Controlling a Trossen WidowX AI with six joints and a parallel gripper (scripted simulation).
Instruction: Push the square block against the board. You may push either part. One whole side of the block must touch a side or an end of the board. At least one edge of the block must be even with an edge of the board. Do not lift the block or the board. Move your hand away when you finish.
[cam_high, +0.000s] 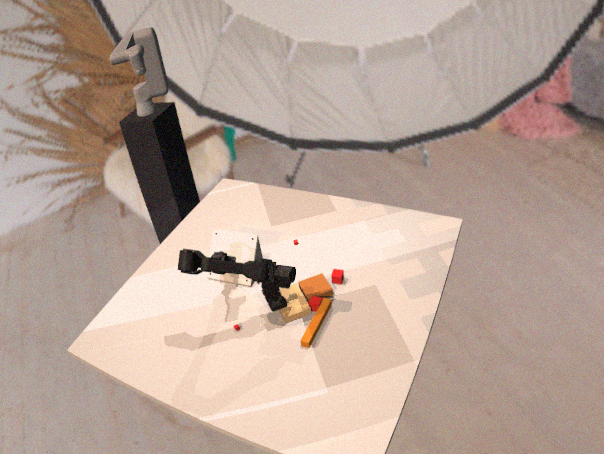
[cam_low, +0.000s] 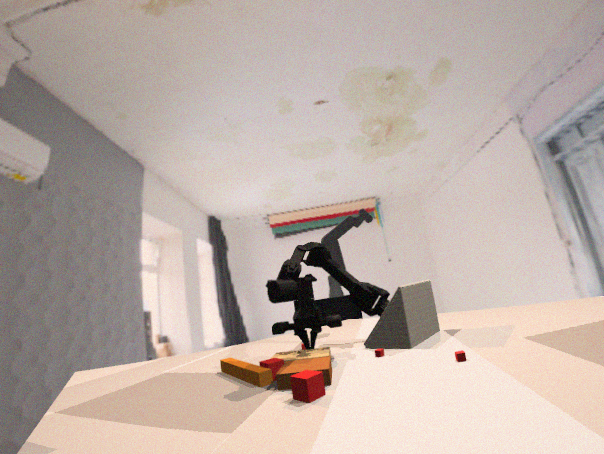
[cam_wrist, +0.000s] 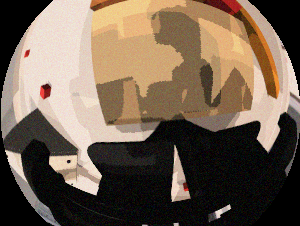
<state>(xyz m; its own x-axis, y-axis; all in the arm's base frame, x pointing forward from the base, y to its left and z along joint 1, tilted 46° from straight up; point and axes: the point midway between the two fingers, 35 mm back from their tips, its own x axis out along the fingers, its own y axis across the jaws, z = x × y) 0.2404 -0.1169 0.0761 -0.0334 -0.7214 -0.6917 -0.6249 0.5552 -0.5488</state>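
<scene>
Now: the long board 18 cm ahead of my gripper tip, 5 cm to the right of it and 1 cm above it. From my gripper tip the other things lie so: cream flat block (6 cm ahead, 2 cm to the left, 1 cm above); flat orange square block (13 cm ahead, 11 cm to the left, 1 cm above).
</scene>
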